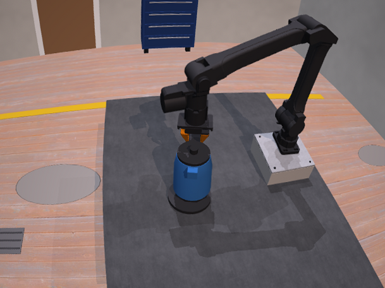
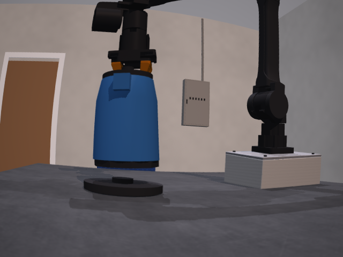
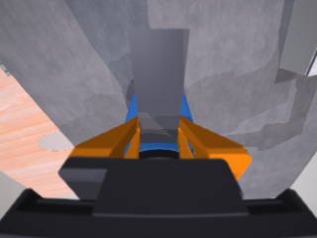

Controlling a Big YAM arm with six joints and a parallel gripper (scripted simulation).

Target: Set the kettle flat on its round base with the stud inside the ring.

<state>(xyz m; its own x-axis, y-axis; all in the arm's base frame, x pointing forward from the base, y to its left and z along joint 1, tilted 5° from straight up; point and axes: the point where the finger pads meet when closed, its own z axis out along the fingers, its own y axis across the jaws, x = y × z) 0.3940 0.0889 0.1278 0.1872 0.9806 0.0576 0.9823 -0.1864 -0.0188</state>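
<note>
Now: hand 3 cm to the right of the blue kettle and 5 cm above it. From my hand the other things lie so: black round base (1 cm ahead, 6 cm to the left, 18 cm below).
</note>
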